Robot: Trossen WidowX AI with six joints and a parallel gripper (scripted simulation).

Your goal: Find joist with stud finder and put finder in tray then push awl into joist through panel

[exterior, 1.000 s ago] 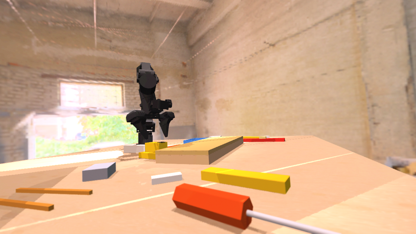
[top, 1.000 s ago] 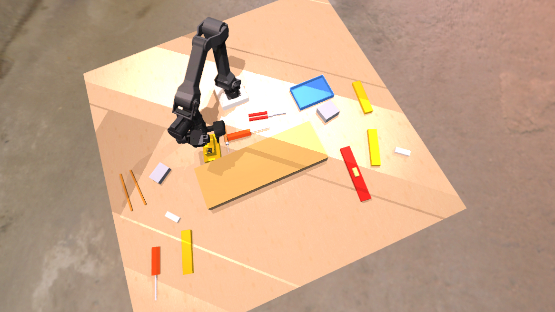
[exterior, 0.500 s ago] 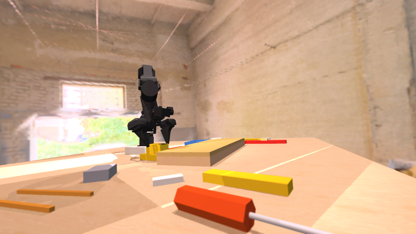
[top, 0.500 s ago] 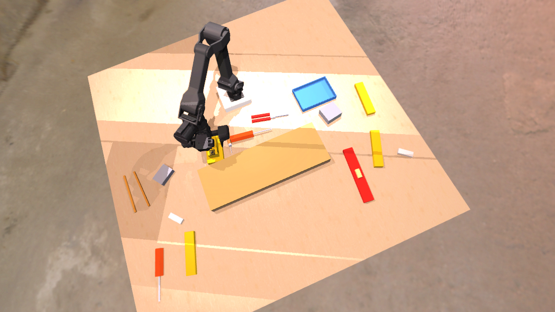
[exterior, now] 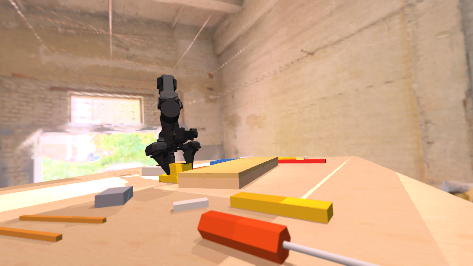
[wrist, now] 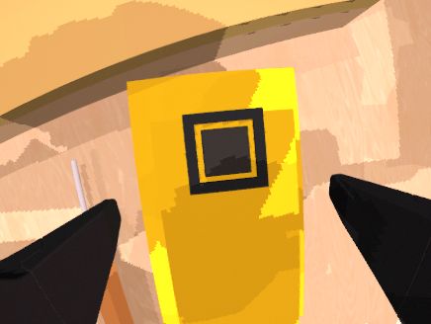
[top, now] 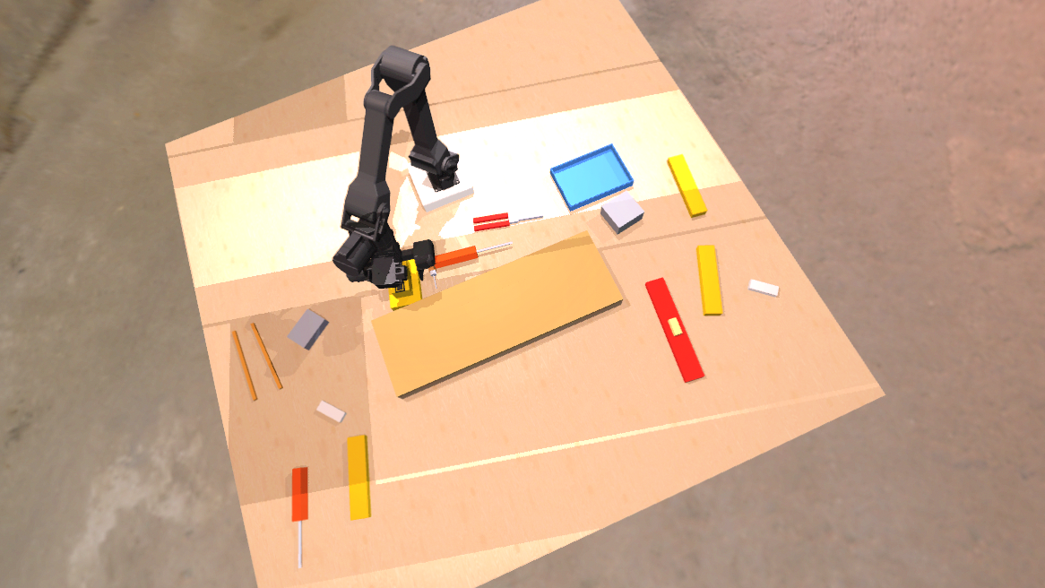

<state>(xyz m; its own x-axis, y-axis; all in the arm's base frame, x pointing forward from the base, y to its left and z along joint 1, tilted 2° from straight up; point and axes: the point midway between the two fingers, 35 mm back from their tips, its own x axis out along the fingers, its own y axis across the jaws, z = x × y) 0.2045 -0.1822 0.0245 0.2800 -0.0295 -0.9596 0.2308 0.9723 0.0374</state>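
Now: the awl 10 mm behind my gripper tip, 70 mm to the left of it and 20 mm below it. Round my gripper tip: red level (350 mm ahead, 500 mm to the left, 10 mm below); stud finder (10 mm ahead, 20 mm above); blue tray (70 mm behind, 510 mm to the left, 10 mm below).
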